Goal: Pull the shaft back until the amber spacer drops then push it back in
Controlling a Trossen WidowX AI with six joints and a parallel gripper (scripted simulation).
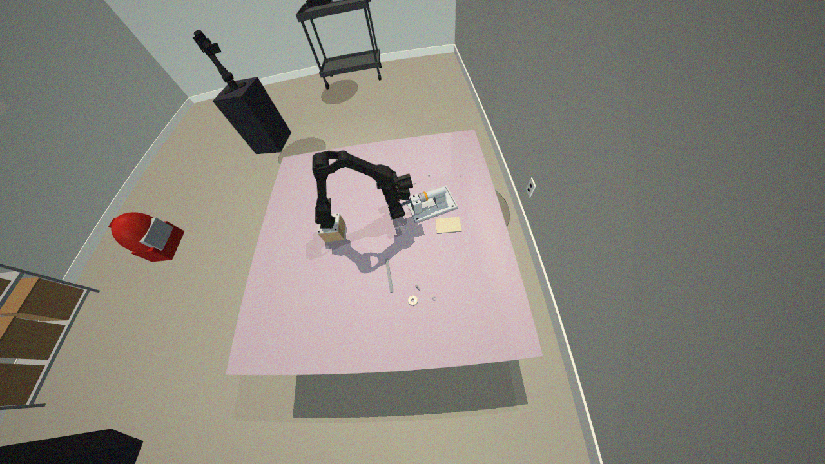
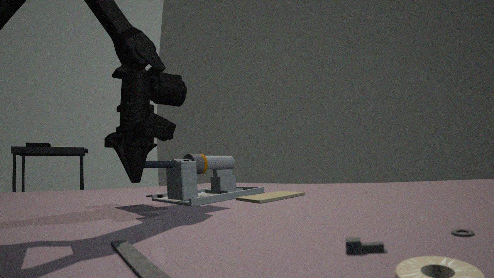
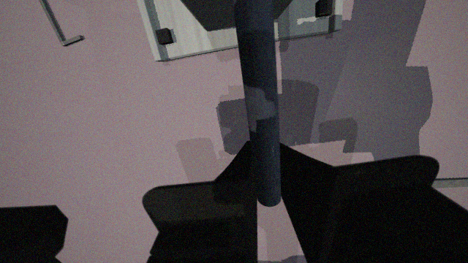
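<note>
My gripper tip is 70 mm short of the dark blue shaft, 30 mm to the right of it and 30 mm below it. From my gripper tip the other things lie so: L-shaped key 190 mm to the left, 50 mm ahead, 40 mm below; amber spacer 150 mm ahead, 60 mm to the left, 30 mm above; tan flat plate 260 mm ahead, 50 mm to the right, 40 mm below.
</note>
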